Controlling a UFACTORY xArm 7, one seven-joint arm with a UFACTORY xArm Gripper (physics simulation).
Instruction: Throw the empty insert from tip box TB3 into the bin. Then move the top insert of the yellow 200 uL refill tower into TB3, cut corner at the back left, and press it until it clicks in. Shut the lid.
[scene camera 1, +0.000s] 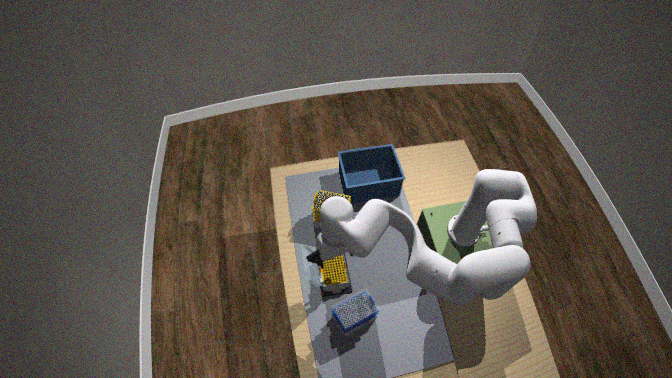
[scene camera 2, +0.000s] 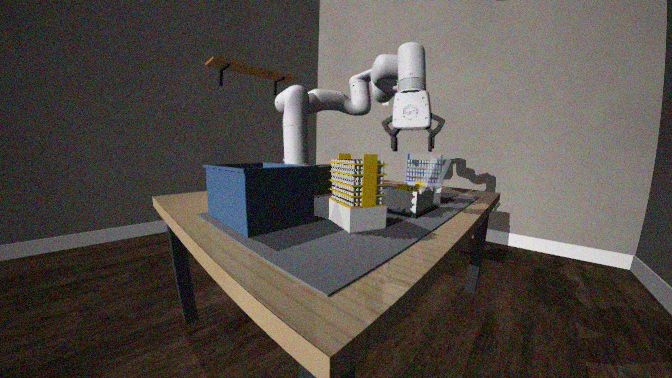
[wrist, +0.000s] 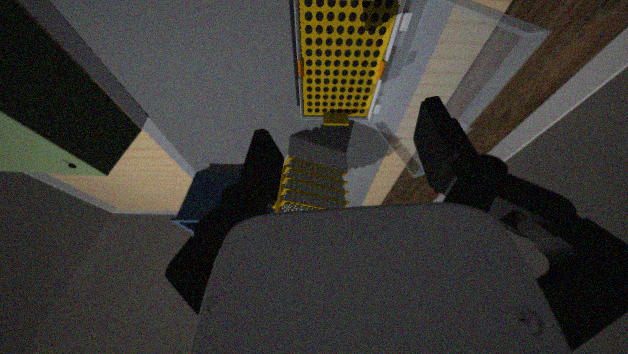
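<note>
My gripper (scene camera 2: 412, 149) (wrist: 340, 132) is open and empty, in the air above the boxes. Tip box TB3 (scene camera 1: 336, 289) (scene camera 2: 406, 200) stands on the mat with its yellow insert (scene camera 1: 334, 270) (wrist: 340, 60) in it; the insert's holes look dark and empty. Its clear lid (scene camera 2: 436, 172) (wrist: 530, 31) stands open, on the right in the wrist view. The yellow refill tower (scene camera 1: 329, 197) (scene camera 2: 370, 180) (wrist: 315, 186) stands between TB3 and the bin, with several tip-filled inserts stacked on a white base. The arm partly hides it in scene camera 1. The blue bin (scene camera 1: 375, 192) (scene camera 2: 225, 200) (wrist: 207, 192) is upright.
A blue-rimmed rack of tips (scene camera 1: 355, 311) (scene camera 2: 422, 165) stands on the other side of TB3 from the tower. A green block (scene camera 1: 440, 225) (wrist: 45, 150) carries the arm's base. A grey mat (scene camera 1: 410, 320) (scene camera 2: 325, 265) lies on the wooden table (scene camera 2: 360, 305).
</note>
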